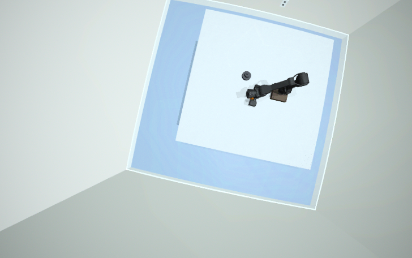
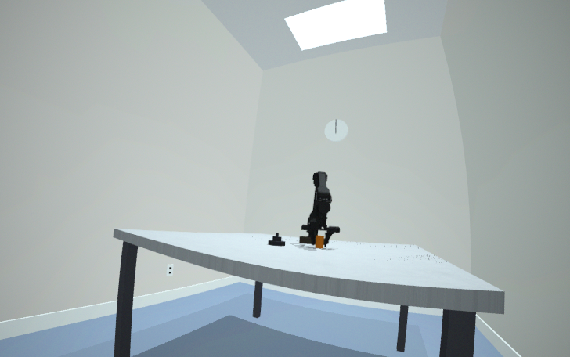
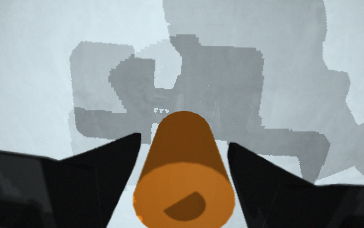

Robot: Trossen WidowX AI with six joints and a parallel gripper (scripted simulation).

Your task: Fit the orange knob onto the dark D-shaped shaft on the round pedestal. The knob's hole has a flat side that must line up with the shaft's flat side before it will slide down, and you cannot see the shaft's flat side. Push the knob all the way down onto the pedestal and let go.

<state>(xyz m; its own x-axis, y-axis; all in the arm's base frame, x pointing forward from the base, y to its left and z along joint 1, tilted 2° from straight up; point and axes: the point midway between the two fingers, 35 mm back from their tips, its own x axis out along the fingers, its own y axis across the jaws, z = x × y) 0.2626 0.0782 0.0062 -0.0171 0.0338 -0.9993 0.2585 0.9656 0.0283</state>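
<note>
My gripper tip is now 200 mm to the left of the round dark pedestal, 60 mm short of it and 20 mm below it. Round my gripper tip: orange knob 20 mm above.
</note>
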